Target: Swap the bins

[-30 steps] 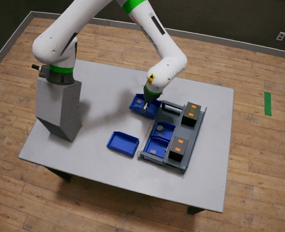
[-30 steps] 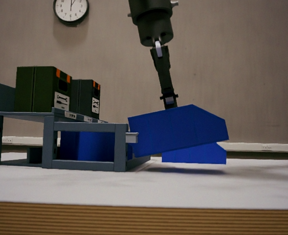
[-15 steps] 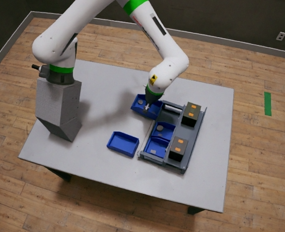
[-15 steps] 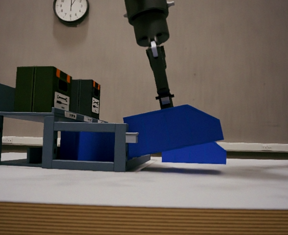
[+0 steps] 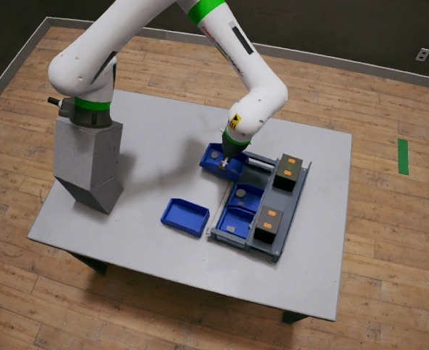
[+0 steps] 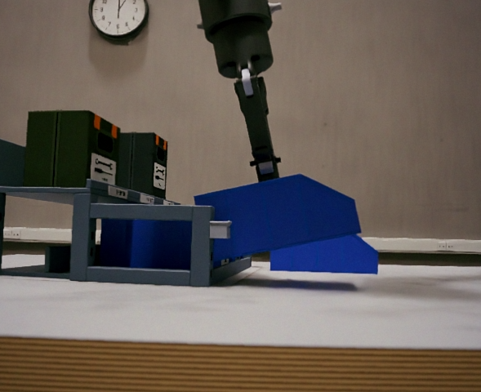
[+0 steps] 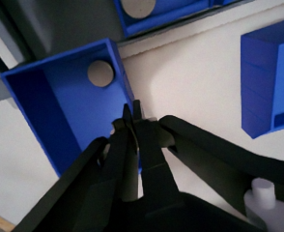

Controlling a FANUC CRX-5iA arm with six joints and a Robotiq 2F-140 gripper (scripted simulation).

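Now: hand 18 cm short of the grey shelf, 6 cm to the left of it and 5 cm above it.
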